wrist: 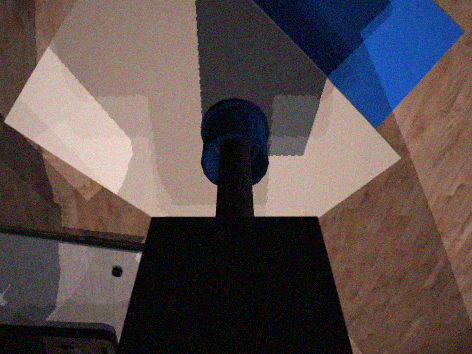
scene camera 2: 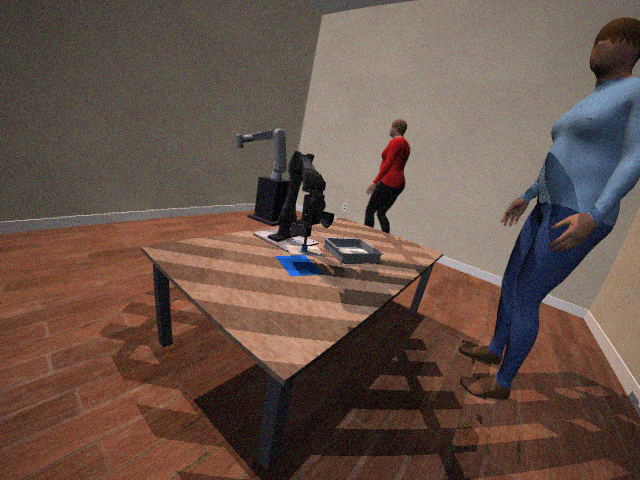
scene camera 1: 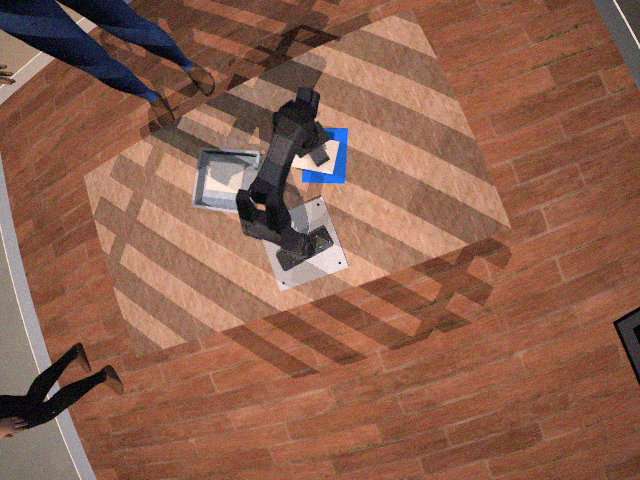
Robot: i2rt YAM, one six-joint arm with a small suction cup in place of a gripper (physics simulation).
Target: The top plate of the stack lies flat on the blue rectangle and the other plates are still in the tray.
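Where they show: end effector, tool point: (wrist: 234, 119) (scene camera 2: 303, 253); arm's base, origin of the base link: (wrist: 20, 346) (scene camera 2: 283, 236) (scene camera 1: 304, 249).
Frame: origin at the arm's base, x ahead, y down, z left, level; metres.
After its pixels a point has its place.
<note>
My suction cup (scene camera 2: 304, 249) (wrist: 235, 117) is shut on a pale, flat square plate (scene camera 1: 312, 166) {x 0.223, y -0.051, z -0.165 m} (wrist: 290, 185) {x 0.233, y -0.052, z -0.231 m}, pressed against its upper face. In scene camera 1 the arm hides the cup. The plate looks level and hangs above the table, casting a shadow on the blue rectangle (scene camera 1: 341, 161) {x 0.206, y 0.011, z -0.257 m} (scene camera 2: 289, 266) {x 0.241, y 0.012, z -0.266 m} (wrist: 420, 45) {x 0.289, y 0.012, z -0.309 m}. It overlaps the rectangle in part and is turned and shifted toward the tray side in scene camera 1. The grey tray (scene camera 1: 196, 178) {x 0.423, y -0.037, z 0.231 m} (scene camera 2: 336, 252) {x 0.320, y -0.013, z 0.017 m} stands beside it, with pale plate material (scene camera 1: 224, 187) {x 0.347, y -0.001, z 0.161 m} (scene camera 2: 356, 250) {x 0.367, y -0.002, z 0.178 m} inside; how many plates is unclear.
The arm's base plate (scene camera 1: 330, 262) {x -0.081, y -0.003, z -0.059 m} is close to the blue rectangle and also shows in the wrist view (wrist: 90, 280) {x 0.100, y 0.002, z -0.091 m}. Striped shadows cross the wooden table (scene camera 1: 413, 206) {x -0.048, y 0.012, z -0.393 m} (scene camera 2: 289, 341) {x 0.520, y 0.012, z -0.648 m}. People stand beyond the table, and another robot arm (scene camera 2: 279, 149) stands on a dark pedestal.
</note>
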